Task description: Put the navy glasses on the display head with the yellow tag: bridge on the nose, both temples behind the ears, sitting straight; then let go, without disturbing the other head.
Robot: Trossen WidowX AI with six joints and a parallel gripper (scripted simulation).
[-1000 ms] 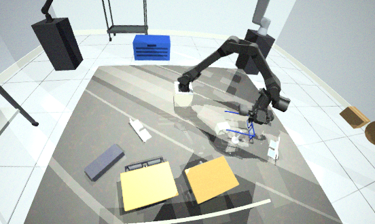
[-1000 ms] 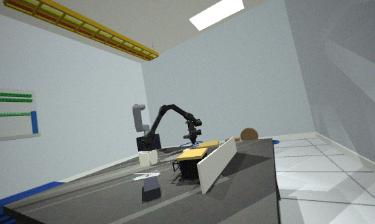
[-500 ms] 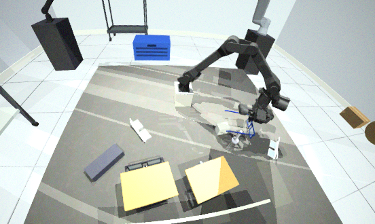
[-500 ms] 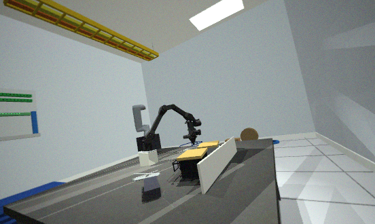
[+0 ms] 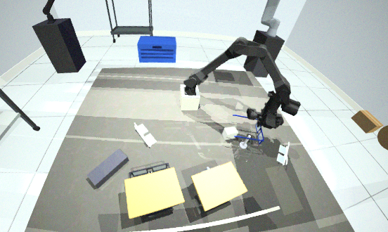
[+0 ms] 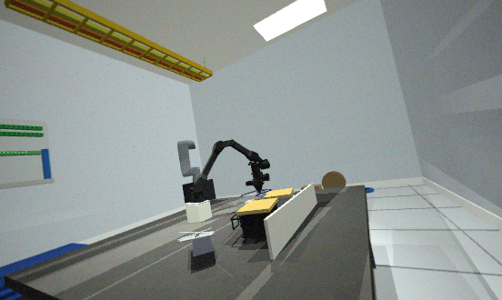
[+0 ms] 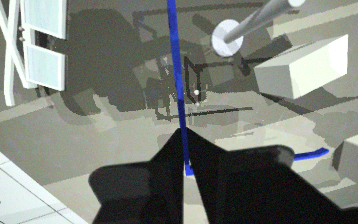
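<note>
The grey peg is 9 cm to the right of my gripper tip, 7 cm ahead of it and 4 cm below it. The rest, counted from my gripper tip: dark display head (53 cm to the right, 24 cm ahead); long white board (41 cm to the right, 38 cm ahead); white block (16 cm to the right, 3 cm below).
</note>
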